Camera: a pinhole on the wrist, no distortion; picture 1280 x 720 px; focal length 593.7 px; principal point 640.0 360.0 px. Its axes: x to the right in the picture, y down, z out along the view. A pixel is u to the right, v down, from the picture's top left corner.
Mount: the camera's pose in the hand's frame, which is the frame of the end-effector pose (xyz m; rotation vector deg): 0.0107 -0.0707 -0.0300 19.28 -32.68 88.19
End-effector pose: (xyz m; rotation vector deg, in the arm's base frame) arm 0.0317 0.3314 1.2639 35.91 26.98 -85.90
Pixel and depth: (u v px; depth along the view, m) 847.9 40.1 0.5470
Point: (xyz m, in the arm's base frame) -0.2275 -0.1939 1.5369
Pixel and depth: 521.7 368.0 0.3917
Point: -0.3406 0.2141 1.4501
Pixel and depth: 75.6 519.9 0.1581
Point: -0.2514 0.3659 1.2763
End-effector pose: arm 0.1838 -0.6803 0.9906 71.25 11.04 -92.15
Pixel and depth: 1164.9 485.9 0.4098
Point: -0.1224 -0.9120 1.3353
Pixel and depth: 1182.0 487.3 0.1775
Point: 0.0323 -0.7589 1.1138
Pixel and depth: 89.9 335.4 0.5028
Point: -0.4783 -0.4393 0.7387
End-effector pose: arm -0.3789 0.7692 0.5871 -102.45 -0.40 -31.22
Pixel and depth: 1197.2 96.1 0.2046
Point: -0.2391 0.9943 0.5837
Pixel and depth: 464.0 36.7 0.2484
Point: -0.2974 0.9595 0.8479
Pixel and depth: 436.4 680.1 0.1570
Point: -0.4955 0.9062 0.7253
